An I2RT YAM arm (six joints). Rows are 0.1 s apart.
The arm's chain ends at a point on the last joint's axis. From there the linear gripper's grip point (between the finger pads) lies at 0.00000 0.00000 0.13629 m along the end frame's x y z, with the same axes.
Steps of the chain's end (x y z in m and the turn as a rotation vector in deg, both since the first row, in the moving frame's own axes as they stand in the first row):
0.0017 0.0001 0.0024 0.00 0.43 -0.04
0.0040 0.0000 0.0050 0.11 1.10 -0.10
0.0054 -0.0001 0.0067 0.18 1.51 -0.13
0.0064 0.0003 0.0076 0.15 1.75 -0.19
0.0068 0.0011 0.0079 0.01 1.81 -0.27
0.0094 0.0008 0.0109 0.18 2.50 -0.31
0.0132 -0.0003 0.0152 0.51 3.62 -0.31
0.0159 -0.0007 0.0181 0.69 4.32 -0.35
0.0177 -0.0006 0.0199 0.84 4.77 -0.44
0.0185 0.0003 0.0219 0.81 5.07 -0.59
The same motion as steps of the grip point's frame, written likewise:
0.0027 0.0001 0.0024 0.00 0.43 -0.04
0.0066 -0.0003 0.0050 0.11 1.10 -0.10
0.0090 -0.0005 0.0067 0.18 1.51 -0.13
0.0106 -0.0001 0.0075 0.15 1.75 -0.19
0.0111 0.0011 0.0078 0.01 1.81 -0.27
0.0153 0.0004 0.0108 0.18 2.50 -0.31
0.0218 -0.0015 0.0149 0.51 3.62 -0.31
0.0262 -0.0024 0.0177 0.69 4.32 -0.35
0.0290 -0.0026 0.0194 0.84 4.77 -0.44
0.0305 -0.0017 0.0214 0.81 5.07 -0.59

